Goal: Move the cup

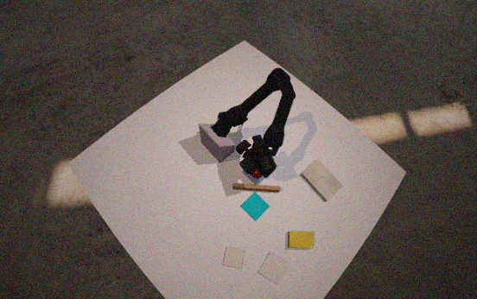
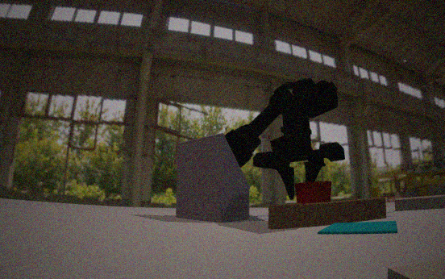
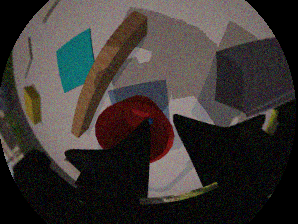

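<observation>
My gripper tip is 5 cm above the blue pad, 3 cm short of it and 1 cm to the right of it. Also, from my gripper tip: teal pad 15 cm ahead, 10 cm to the right, 5 cm below; brown bar 9 cm ahead, 5 cm to the right, 3 cm below; red cup 3 cm ahead.
</observation>
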